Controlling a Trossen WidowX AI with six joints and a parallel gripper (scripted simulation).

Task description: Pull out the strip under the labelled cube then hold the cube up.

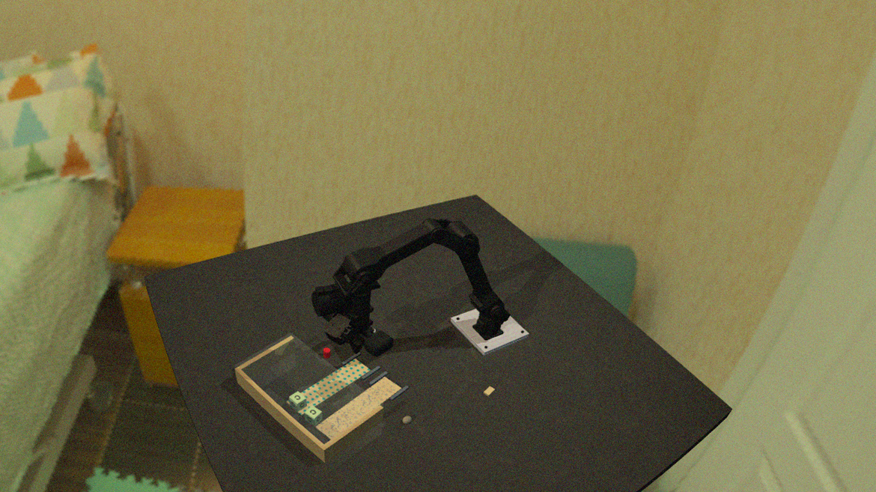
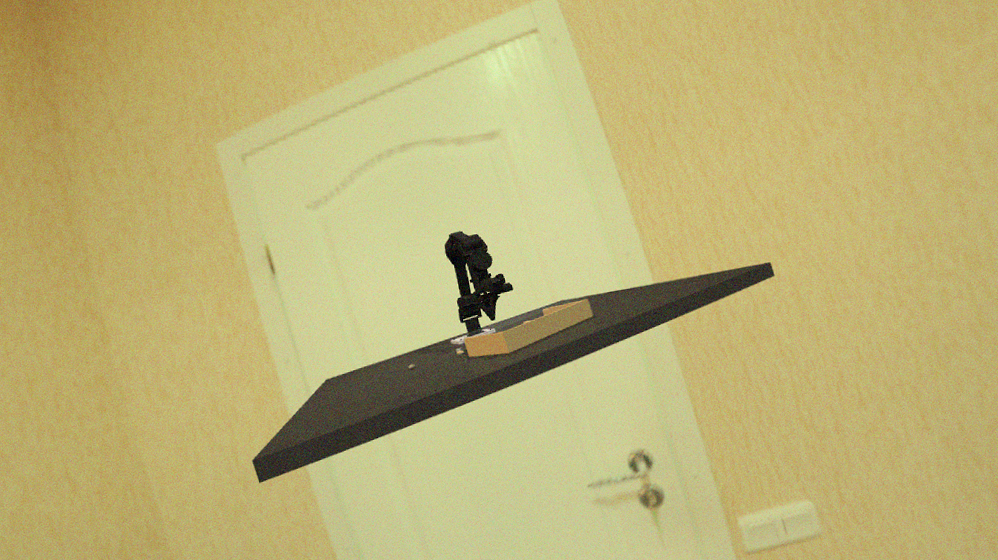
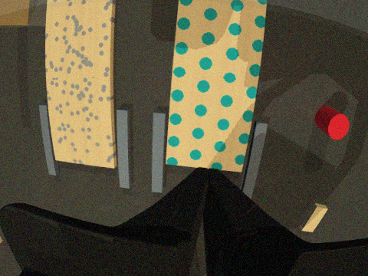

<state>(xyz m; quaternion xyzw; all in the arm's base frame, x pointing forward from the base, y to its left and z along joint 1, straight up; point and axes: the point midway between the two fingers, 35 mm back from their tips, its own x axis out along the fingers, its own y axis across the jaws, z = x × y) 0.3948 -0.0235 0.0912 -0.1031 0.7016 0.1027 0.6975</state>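
Right now the grey disc is 11 cm to the right of my gripper tip, 11 cm behind it and 6 cm below it. Also, from my gripper tip: tan block 27 cm behind, 21 cm to the left, 7 cm below; red cylinder 8 cm to the right, 6 cm below, 4 cm ahead.
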